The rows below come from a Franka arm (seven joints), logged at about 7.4 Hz.
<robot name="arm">
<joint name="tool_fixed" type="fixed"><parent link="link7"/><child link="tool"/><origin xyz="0 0 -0.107" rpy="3.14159 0 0"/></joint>
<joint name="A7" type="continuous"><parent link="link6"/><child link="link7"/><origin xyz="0.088 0 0" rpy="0 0 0"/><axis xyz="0 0 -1"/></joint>
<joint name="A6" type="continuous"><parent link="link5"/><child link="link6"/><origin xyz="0 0 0" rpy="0 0 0"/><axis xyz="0 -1 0"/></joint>
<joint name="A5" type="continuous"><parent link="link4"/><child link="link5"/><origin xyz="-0.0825 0 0.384" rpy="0 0 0"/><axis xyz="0 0 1"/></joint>
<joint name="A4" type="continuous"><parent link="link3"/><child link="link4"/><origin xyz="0.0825 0 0" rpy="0 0 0"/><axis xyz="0 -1 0"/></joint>
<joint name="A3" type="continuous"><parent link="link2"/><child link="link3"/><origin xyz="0 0 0.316" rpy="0 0 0"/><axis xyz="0 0 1"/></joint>
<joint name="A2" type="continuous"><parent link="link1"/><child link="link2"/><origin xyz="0 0 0" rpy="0 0 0"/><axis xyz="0 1 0"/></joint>
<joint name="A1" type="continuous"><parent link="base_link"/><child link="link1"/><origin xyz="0 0 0.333" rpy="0 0 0"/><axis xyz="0 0 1"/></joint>
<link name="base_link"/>
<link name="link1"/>
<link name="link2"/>
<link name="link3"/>
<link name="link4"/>
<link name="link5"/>
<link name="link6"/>
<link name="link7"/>
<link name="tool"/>
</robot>
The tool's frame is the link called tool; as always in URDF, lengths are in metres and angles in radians. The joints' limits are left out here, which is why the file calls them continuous.
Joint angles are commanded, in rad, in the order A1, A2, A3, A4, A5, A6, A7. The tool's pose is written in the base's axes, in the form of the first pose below.
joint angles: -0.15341, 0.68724, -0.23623, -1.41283, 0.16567, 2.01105, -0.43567
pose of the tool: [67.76 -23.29 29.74 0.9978 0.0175 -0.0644 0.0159 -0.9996 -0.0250]
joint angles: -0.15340, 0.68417, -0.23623, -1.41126, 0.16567, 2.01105, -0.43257
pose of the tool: [67.80 -23.29 30.02 0.9981 0.0146 -0.0600 0.0132 -0.9996 -0.0237]
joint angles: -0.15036, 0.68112, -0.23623, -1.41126, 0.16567, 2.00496, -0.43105
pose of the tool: [67.82 -23.06 30.19 0.9979 0.0162 -0.0626 0.0146 -0.9996 -0.0257]
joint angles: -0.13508, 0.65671, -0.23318, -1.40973, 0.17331, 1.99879, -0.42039
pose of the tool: [68.26 -21.79 31.91 0.9990 0.0202 -0.0399 0.0190 -0.9993 -0.0313]
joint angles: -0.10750, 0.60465, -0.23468, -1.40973, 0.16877, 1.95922, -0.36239
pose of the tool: [68.38 -19.84 35.25 0.9996 -0.0086 -0.0284 -0.0096 -0.9994 -0.0332]
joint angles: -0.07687, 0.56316, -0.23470, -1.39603, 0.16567, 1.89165, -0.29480
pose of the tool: [68.37 -17.48 38.22 0.9983 -0.0404 -0.0412 -0.0422 -0.9982 -0.0436]
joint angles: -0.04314, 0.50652, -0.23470, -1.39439, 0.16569, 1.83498, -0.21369
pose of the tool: [67.98 -14.94 41.74 0.9955 -0.0848 -0.0418 -0.0870 -0.9947 -0.0545]
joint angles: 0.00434, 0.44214, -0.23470, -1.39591, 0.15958, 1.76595, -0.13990
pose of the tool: [67.17 -11.53 45.48 0.9931 -0.1054 -0.0522 -0.1086 -0.9921 -0.0626]
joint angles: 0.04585, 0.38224, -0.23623, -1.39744, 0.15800, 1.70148, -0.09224
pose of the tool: [66.02 -8.70 48.86 0.9923 -0.1079 -0.0615 -0.1123 -0.9910 -0.0734]
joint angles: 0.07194, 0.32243, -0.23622, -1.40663, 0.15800, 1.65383, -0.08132
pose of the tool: [64.59 -6.94 51.92 0.9942 -0.0891 -0.0598 -0.0942 -0.9917 -0.0871]
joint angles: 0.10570, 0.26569, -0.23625, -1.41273, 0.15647, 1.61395, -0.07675
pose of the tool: [63.16 -4.82 54.89 0.9972 -0.0562 -0.0500 -0.0609 -0.9933 -0.0982]
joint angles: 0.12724, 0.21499, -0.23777, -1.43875, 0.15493, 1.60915, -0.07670
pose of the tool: [61.89 -3.74 56.75 0.9989 -0.0368 -0.0307 -0.0399 -0.9935 -0.1067]
